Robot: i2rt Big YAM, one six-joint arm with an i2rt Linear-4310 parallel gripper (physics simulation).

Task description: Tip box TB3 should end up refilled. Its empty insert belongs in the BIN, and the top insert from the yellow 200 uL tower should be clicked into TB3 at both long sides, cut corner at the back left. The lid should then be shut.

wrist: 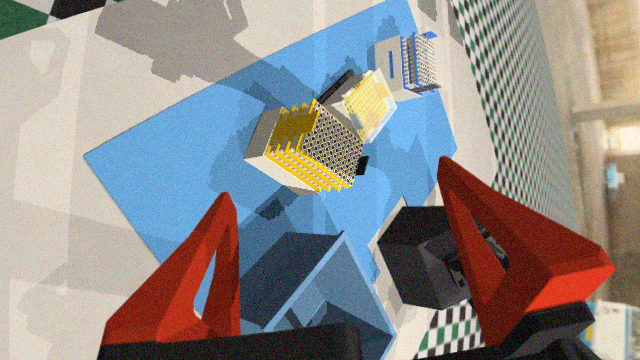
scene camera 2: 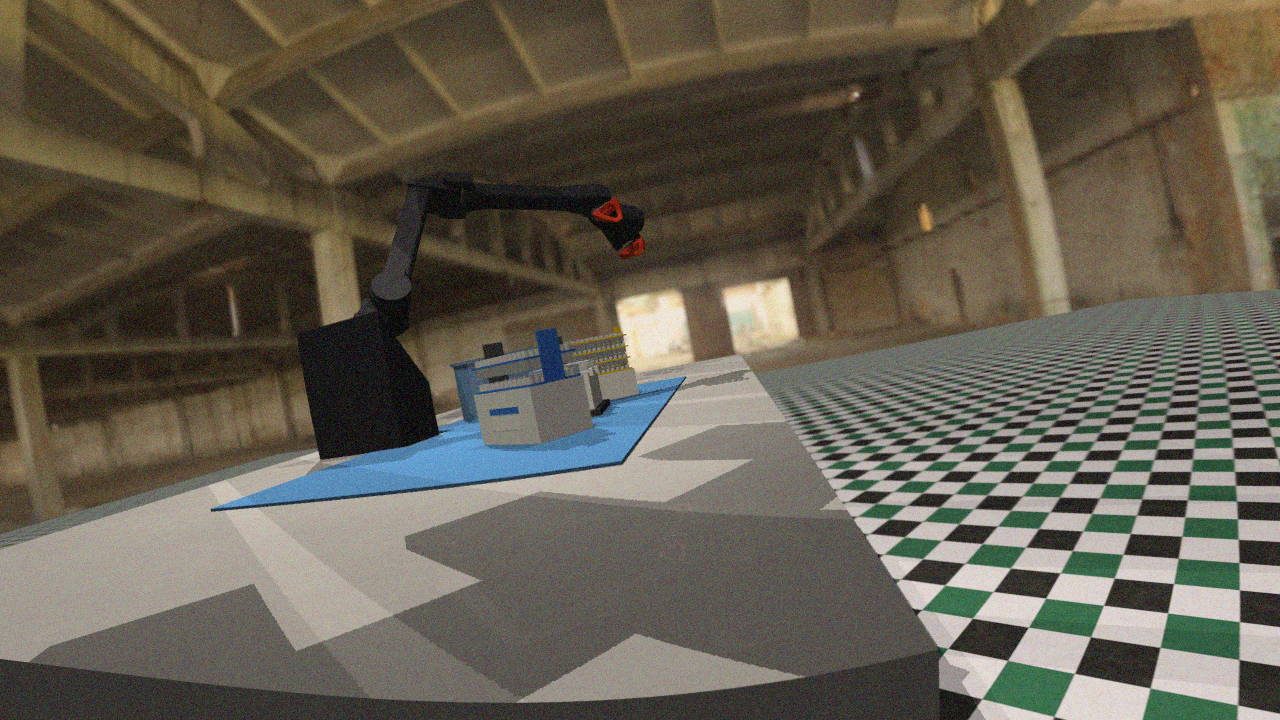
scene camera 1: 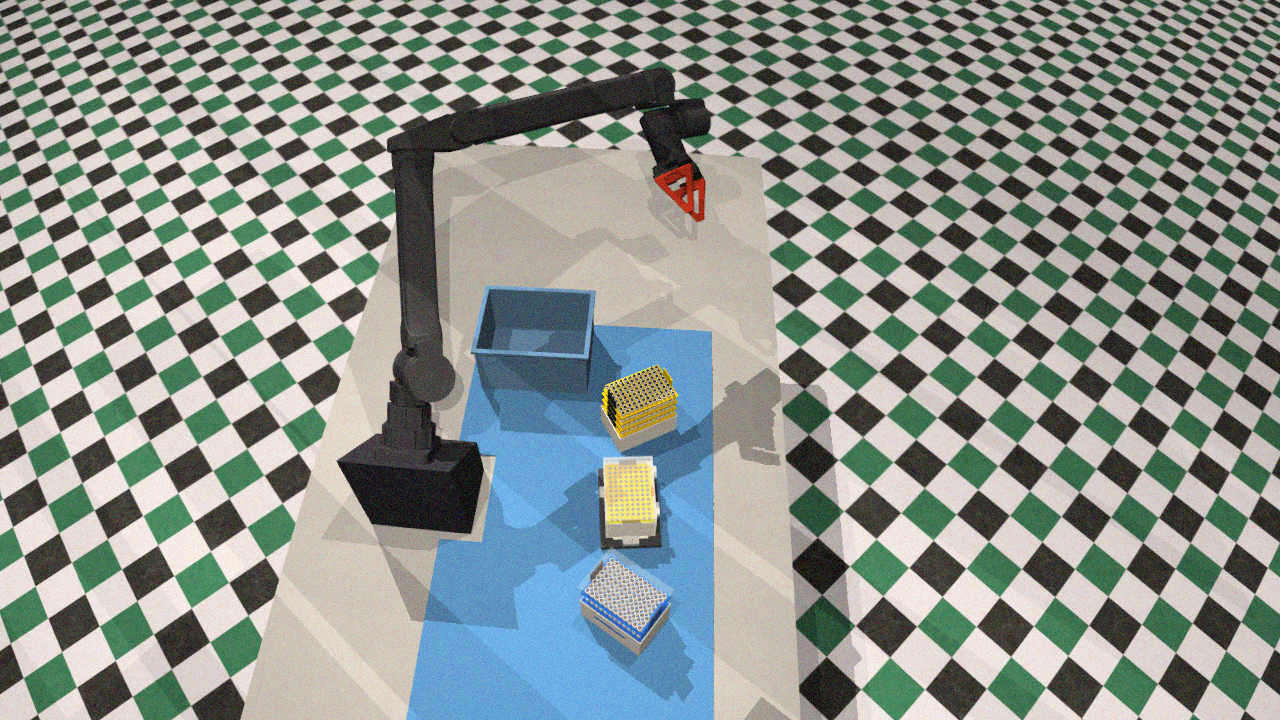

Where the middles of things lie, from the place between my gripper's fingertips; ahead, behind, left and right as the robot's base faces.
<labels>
I see my gripper 29 cm past the blue bin (scene camera 1: 533, 339), 8 cm to the left of it and 26 cm above it. The rest, counted from my hand: blue-and-grey tip box (scene camera 1: 624, 600): 11 cm behind, 60 cm to the right, 26 cm below.
</labels>
